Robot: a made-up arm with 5 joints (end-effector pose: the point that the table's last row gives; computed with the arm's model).
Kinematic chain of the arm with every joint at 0, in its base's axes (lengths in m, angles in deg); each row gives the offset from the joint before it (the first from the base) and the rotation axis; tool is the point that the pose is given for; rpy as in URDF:
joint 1: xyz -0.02 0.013 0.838 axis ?
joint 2: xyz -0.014 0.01 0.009 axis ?
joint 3: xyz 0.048 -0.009 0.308 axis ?
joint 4: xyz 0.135 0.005 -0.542 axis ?
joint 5: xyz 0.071 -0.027 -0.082 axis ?
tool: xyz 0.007 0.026 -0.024 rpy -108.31 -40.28 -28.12
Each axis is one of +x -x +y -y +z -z.
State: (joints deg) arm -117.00 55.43 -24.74 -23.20 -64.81
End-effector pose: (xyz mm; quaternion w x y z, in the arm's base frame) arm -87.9 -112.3 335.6 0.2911 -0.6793 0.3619 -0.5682
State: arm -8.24 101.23 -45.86 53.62 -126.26
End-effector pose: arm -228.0 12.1 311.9 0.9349 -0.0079 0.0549 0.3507
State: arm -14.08 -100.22 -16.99 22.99 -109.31
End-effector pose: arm 165.6 -57.3 1259.3 0.0947 0.5156 0.8232 0.2181
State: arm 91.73 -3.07 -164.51 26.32 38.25
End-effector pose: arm -15.0 9.4 1856.1 0.8670 0.3277 0.0393 -0.3734
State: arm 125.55 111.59 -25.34 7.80 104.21
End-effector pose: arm 234.4 -284.2 432.1 0.1629 0.7105 0.5182 0.4473
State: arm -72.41 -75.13 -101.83 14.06 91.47
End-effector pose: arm -188.4 449.3 1650.6 0.0686 0.4525 -0.2721 -0.8464
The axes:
joint 1: +z
joint 2: +y
joint 3: +y
joint 4: +y
joint 5: -z

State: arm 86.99 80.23 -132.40 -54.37 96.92
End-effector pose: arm 57.4 893.0 748.3 0.8873 -0.1078 0.3709 -0.2520
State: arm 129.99 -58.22 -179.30 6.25 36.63
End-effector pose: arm 574.9 -689.5 1221.6 0.4383 0.6896 0.5641 -0.1188
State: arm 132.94 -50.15 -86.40 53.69 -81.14
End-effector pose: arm -125.7 141.4 1600.4 0.4087 0.5558 -0.7222 -0.0491
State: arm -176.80 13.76 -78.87 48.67 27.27
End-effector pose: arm -788.7 -28.9 952.6 0.5964 -0.1031 -0.6910 0.3953
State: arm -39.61 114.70 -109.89 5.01 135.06
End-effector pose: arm 259.8 -276.1 4.4 0.4301 0.0999 -0.7842 0.4360
